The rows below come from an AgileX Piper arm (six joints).
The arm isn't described. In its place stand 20 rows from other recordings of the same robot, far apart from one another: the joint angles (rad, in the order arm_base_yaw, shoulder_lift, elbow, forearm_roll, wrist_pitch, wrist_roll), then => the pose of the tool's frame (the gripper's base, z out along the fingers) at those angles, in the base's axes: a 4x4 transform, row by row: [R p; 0 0 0 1], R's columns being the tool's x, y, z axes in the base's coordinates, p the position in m.
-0.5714 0.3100 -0.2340 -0.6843 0.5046 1.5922 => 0.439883 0.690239 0.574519 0.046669; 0.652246 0.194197 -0.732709 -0.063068; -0.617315 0.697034 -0.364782 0.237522; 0 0 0 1
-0.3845 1.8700 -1.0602 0.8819 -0.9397 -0.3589 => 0.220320 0.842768 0.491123 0.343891; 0.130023 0.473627 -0.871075 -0.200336; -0.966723 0.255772 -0.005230 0.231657; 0 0 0 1
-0.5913 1.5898 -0.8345 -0.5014 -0.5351 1.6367 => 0.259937 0.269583 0.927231 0.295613; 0.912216 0.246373 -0.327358 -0.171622; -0.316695 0.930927 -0.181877 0.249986; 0 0 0 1
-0.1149 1.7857 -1.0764 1.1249 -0.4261 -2.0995 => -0.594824 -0.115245 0.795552 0.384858; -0.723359 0.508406 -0.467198 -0.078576; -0.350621 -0.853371 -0.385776 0.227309; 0 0 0 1
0.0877 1.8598 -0.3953 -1.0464 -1.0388 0.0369 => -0.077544 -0.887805 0.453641 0.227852; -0.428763 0.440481 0.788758 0.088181; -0.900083 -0.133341 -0.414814 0.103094; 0 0 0 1
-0.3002 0.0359 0.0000 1.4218 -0.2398 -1.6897 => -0.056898 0.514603 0.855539 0.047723; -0.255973 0.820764 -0.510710 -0.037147; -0.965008 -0.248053 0.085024 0.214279; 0 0 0 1
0.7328 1.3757 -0.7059 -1.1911 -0.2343 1.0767 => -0.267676 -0.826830 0.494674 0.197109; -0.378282 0.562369 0.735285 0.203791; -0.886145 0.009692 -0.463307 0.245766; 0 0 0 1
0.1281 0.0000 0.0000 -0.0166 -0.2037 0.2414 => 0.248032 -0.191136 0.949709 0.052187; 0.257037 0.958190 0.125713 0.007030; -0.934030 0.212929 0.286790 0.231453; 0 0 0 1
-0.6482 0.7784 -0.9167 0.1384 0.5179 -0.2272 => -0.283967 0.522862 0.803728 0.125369; 0.081708 0.848381 -0.523043 -0.087154; -0.955346 -0.082856 -0.283634 0.400466; 0 0 0 1
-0.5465 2.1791 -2.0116 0.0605 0.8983 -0.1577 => -0.762780 0.408165 0.501566 0.425640; 0.324053 0.912480 -0.249741 -0.253879; -0.559604 -0.027963 -0.828288 0.259102; 0 0 0 1
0.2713 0.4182 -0.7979 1.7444 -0.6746 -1.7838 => 0.314597 0.347044 0.883510 0.053071; 0.093963 0.914812 -0.392797 -0.043346; -0.944563 0.206590 0.255188 0.428698; 0 0 0 1
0.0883 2.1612 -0.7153 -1.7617 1.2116 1.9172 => -0.849296 0.413857 0.327749 0.292367; -0.136724 0.427217 -0.893752 -0.058088; -0.509905 -0.803870 -0.306250 0.067726; 0 0 0 1
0.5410 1.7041 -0.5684 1.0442 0.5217 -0.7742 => -0.927871 -0.371041 -0.037209 0.185157; -0.342212 0.807614 0.480260 0.156978; -0.148146 0.458353 -0.876336 0.111666; 0 0 0 1
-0.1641 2.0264 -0.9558 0.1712 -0.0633 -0.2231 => -0.793316 0.128542 0.595086 0.366105; 0.078444 0.990891 -0.109463 -0.061617; -0.603736 -0.040158 -0.796172 0.090616; 0 0 0 1
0.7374 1.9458 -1.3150 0.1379 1.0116 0.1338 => -0.862019 -0.502854 -0.063720 0.264638; -0.506855 0.856265 0.099541 0.254704; 0.004506 0.118103 -0.992991 0.170393; 0 0 0 1
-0.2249 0.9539 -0.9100 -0.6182 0.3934 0.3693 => -0.355436 0.358674 0.863145 0.193273; -0.129034 0.895775 -0.425368 -0.064955; -0.925751 -0.262566 -0.272109 0.383745; 0 0 0 1
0.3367 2.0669 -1.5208 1.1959 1.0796 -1.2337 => -0.571620 -0.820489 -0.006937 0.379675; -0.412400 0.279983 0.866912 0.212007; -0.709349 0.498405 -0.498413 0.216257; 0 0 0 1
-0.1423 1.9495 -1.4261 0.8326 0.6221 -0.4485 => -0.775934 0.075837 0.626239 0.430027; 0.363573 0.865036 0.345727 -0.021984; -0.515501 0.495945 -0.698783 0.221511; 0 0 0 1
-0.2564 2.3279 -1.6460 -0.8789 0.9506 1.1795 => -0.604805 0.795968 0.025398 0.429905; 0.591814 0.470565 -0.654465 -0.171659; -0.532885 -0.380793 -0.755666 0.110695; 0 0 0 1
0.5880 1.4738 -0.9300 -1.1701 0.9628 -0.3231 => -0.206161 -0.653424 0.728378 0.270835; -0.885720 -0.191789 -0.422749 0.097898; 0.415929 -0.732294 -0.539211 0.267923; 0 0 0 1
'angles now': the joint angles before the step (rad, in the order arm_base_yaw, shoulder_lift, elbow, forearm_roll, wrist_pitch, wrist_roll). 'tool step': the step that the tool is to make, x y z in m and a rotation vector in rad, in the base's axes. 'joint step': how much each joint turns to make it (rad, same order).
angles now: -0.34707 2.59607 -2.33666 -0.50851 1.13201 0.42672
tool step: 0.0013 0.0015 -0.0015 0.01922 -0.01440 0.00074
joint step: 0.00009 0.00151 0.00003 0.02250 -0.00971 0.00004
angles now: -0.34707 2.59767 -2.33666 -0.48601 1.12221 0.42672
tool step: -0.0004 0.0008 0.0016 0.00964 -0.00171 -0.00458
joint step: -0.00004 -0.00378 -0.00029 0.01035 0.00640 -0.00017
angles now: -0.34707 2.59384 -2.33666 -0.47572 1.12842 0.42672
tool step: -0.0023 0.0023 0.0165 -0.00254 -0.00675 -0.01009
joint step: 0.00324 -0.03109 -0.00173 0.00192 0.02881 0.00003
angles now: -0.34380 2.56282 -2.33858 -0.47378 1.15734 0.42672
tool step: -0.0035 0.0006 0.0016 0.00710 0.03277 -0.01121
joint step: 0.00001 -0.00411 -0.00062 0.00006 0.03914 -0.00749
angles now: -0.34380 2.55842 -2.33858 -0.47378 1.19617 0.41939
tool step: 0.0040 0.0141 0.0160 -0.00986 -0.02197 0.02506
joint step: 0.02805 -0.03044 0.00032 -0.00187 0.00694 0.00007
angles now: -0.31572 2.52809 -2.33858 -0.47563 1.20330 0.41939
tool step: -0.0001 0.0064 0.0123 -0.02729 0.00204 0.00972
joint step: 0.01569 -0.02196 -0.00010 -0.02597 0.01782 0.00001
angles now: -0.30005 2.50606 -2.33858 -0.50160 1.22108 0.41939
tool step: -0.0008 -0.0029 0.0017 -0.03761 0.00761 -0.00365
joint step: 0.00000 -0.00034 0.00077 -0.04066 -0.00036 0.00846
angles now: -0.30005 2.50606 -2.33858 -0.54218 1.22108 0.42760
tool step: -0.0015 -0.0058 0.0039 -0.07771 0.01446 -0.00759
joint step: -0.00003 -0.00026 0.00064 -0.08378 -0.00032 0.01789
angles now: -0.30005 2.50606 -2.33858 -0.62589 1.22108 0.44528
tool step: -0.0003 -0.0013 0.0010 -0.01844 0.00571 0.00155
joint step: 0.00000 0.00014 -0.00037 -0.01932 0.00019 -0.00014
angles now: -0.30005 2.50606 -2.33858 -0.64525 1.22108 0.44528
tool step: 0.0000 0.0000 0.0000 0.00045 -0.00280 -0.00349
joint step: 0.00000 0.00000 0.00000 -0.00001 0.00000 0.00450
